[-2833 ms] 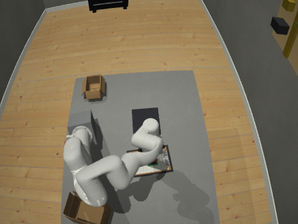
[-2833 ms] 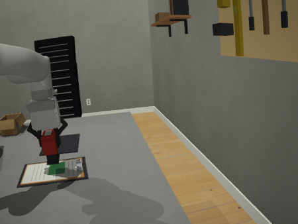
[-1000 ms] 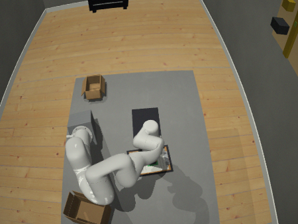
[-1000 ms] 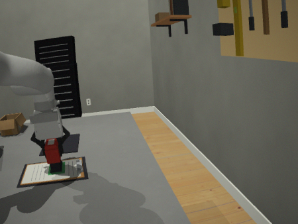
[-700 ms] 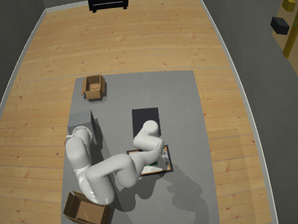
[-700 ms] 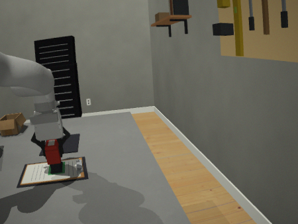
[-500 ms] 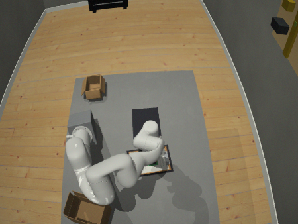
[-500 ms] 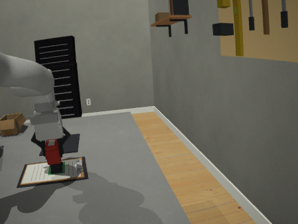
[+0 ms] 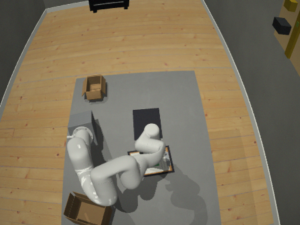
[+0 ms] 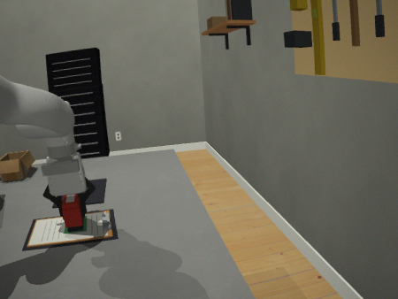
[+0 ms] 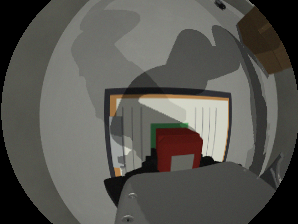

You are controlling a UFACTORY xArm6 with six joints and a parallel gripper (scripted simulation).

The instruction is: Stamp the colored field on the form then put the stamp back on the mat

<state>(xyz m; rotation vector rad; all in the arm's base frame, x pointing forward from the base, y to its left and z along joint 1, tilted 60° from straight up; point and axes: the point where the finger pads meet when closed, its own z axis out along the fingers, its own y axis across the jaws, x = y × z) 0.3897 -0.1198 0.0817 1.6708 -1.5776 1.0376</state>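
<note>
My gripper is now 1 cm above the red stamp. Round my hand: clipboard with form (1 cm to the right, 4 cm below); dark mat (1 cm ahead, 26 cm to the left, 4 cm below); dark stamp base (3 cm below).
</note>
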